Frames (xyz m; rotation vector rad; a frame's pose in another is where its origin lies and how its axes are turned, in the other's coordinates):
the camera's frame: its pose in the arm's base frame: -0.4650 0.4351 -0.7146 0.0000 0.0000 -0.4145
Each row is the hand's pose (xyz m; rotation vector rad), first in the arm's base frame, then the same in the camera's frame.
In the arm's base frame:
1: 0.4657 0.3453 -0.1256 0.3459 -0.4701 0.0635
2: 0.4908 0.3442 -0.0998 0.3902 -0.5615 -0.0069
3: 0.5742 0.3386 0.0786 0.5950 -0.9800 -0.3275
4: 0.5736 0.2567 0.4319 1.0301 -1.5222 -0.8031
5: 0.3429 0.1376 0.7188 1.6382 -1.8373 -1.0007
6: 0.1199 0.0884 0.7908 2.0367 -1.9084 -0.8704
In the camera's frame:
1: 0.8881 0.2926 0.5890 0.4393 -0.3925 0.4661
2: 0.9115 0.3017 0.6148 0.5007 -0.4723 0.3912
3: 0.9901 0.3302 0.7932 0.7800 -0.8324 0.0409
4: 1.0225 0.2550 1.1465 1.2896 -1.2470 -0.5101
5: 0.8593 0.0531 1.4334 1.9120 -1.4098 -0.8147
6: 0.6750 -0.0818 1.5054 2.3082 -1.4014 -0.7604

